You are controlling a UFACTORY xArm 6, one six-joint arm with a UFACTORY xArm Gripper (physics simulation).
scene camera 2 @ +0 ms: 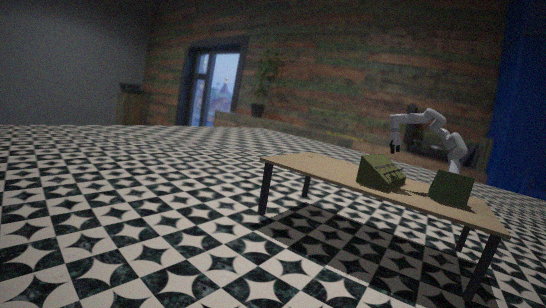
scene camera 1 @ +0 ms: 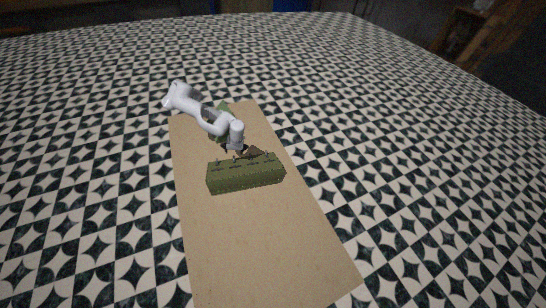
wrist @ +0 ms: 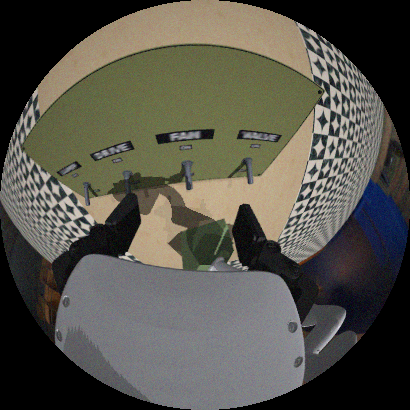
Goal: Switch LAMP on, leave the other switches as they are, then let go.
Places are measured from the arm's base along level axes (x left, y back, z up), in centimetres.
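Pixels of known places: gripper, fingertip midpoint: (scene camera 2: 395, 152) (scene camera 1: 233, 152) (wrist: 186, 212); arm's base, origin of the base link: (scene camera 2: 453, 182) (wrist: 213, 268).
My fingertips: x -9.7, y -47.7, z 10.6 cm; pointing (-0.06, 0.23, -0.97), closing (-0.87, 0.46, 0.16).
Note:
For each thing: its top centre in the pictures, then the offset to it from my fingertips. Level surfaces: height alone.
- far left lever, middle of its top: (wrist: 83, 200) dx +23.6, dy -3.5, dz -11.4 cm
- DRIVE lever, middle of its top: (wrist: 124, 191) dx +12.3, dy +0.6, dz -11.4 cm
- FAN lever, middle of its top: (wrist: 188, 182) dx +1.0, dy +4.6, dz -11.4 cm
- VALVE lever, middle of its top: (wrist: 252, 176) dx -10.3, dy +8.6, dz -11.4 cm
- far left label, middle of its top: (wrist: 66, 170) dx +20.9, dy -11.1, dz -10.9 cm
- wooden table, its level: dz -24.6 cm
A green switch box (scene camera 1: 247, 181) (scene camera 2: 371, 172) (wrist: 200, 90) with a sloped face stands on the table. In the wrist view, four grey levers stand in a row: the far left lever (wrist: 87, 194), the DRIVE lever (wrist: 127, 182), the FAN lever (wrist: 187, 175) and the VALVE lever (wrist: 249, 171). Small ON marks sit above them, and all four levers point away from these marks. The far left label (wrist: 69, 168) is too blurred to read; LAMP is not legible. My gripper (scene camera 1: 235, 151) (scene camera 2: 395, 149) (wrist: 186, 212) is open and empty, above and beside the box's lever side.
A second green block (scene camera 1: 223, 106) (scene camera 2: 451, 189) (wrist: 192, 245) stands near the arm's base end of the wooden table (scene camera 1: 265, 235) (scene camera 2: 320, 165). The arm's shadow falls on the table and the lower face of the switch box. A tiled floor surrounds the table.

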